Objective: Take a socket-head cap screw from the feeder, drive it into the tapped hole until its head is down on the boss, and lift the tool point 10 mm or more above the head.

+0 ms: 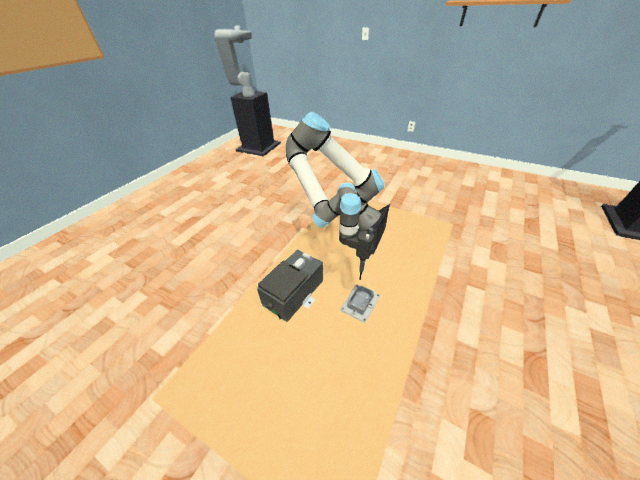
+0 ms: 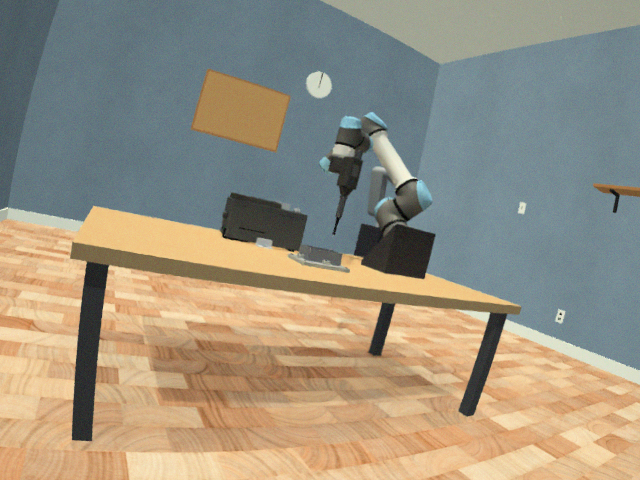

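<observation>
My screwdriver's tip (image 1: 360, 278) (image 2: 334, 233) points down and stands in the air a little above the grey housing, apart from it. Whether a screw is on the tip is too small to tell. The grey housing (image 1: 360, 299) (image 2: 320, 255) sits on a light flat plate (image 1: 365, 314) (image 2: 306, 261) on the table; its tapped hole and boss, and any screw head in them, are too small to make out. The black screw feeder (image 1: 287, 283) (image 2: 264, 221) stands beside the housing, with a small white outlet piece (image 1: 308, 301) (image 2: 264, 242) at its side.
The table (image 1: 310, 382) (image 2: 180, 245) carries these things. The black arm base (image 2: 404, 250) stands on the table behind the housing. A second grey arm (image 1: 227, 56) stands on a black pedestal (image 1: 253, 122) near the far wall, away from the table.
</observation>
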